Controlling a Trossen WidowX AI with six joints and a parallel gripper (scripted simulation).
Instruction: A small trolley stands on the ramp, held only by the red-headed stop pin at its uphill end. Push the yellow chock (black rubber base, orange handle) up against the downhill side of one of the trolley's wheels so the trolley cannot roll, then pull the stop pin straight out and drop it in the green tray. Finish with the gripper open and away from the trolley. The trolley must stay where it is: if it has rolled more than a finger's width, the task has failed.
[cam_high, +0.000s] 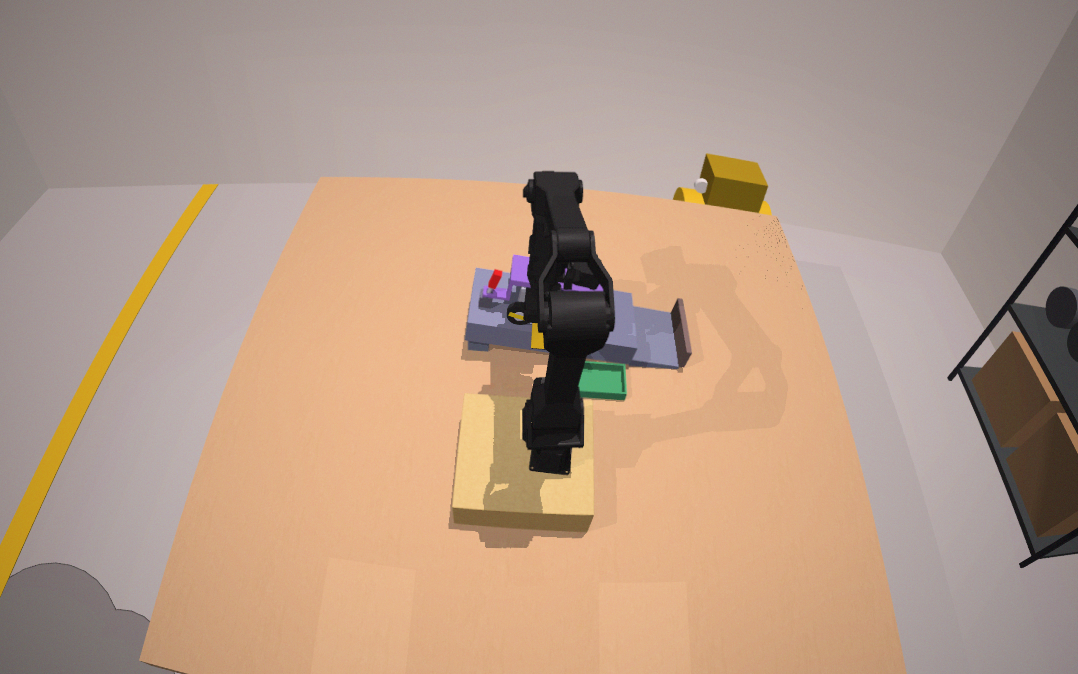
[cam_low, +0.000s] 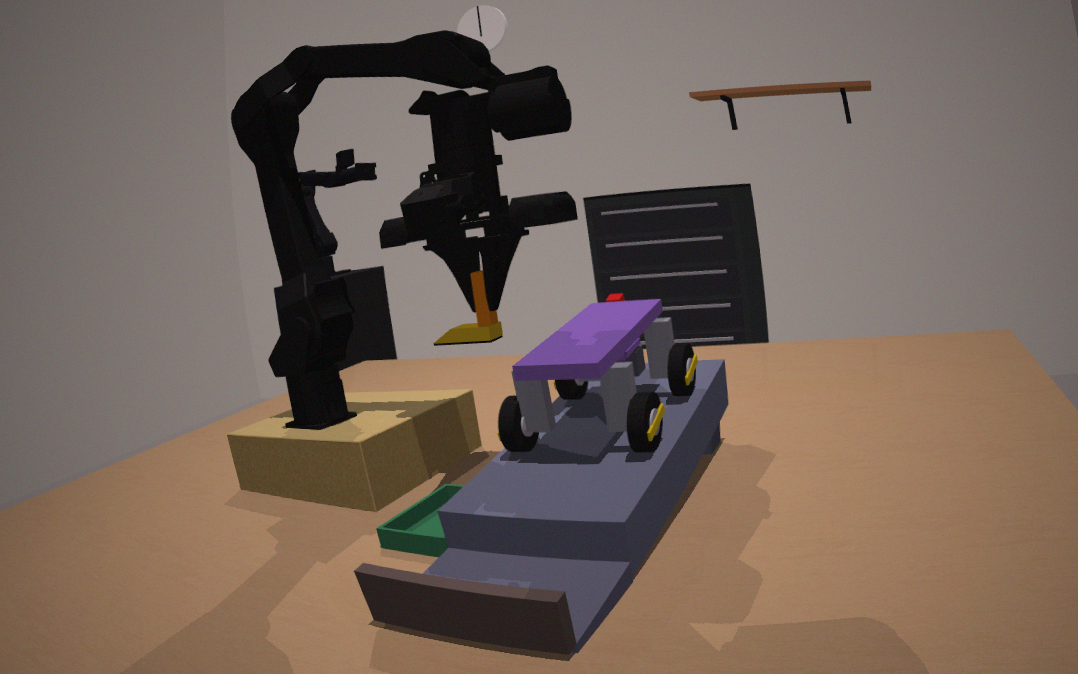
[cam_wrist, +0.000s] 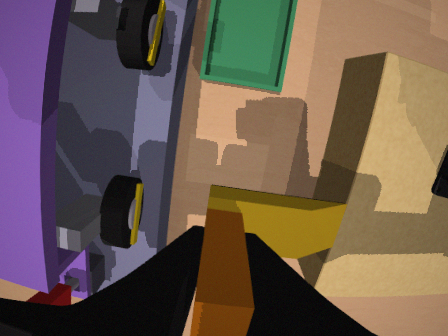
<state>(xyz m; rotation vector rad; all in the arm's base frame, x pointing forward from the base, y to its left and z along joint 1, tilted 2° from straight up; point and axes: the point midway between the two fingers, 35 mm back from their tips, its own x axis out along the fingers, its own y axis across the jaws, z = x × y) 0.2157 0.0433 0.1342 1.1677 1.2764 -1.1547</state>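
My gripper tip is now 10 cm to the right of the red-headed stop pin, 9 cm short of it and 4 cm above it. The rest, counted from my gripper tip: yellow chock (2 cm behind, 1 cm below); grey ramp (13 cm below, 12 cm ahead, 2 cm to the right); trolley (12 cm ahead, 6 cm below, 1 cm to the right).
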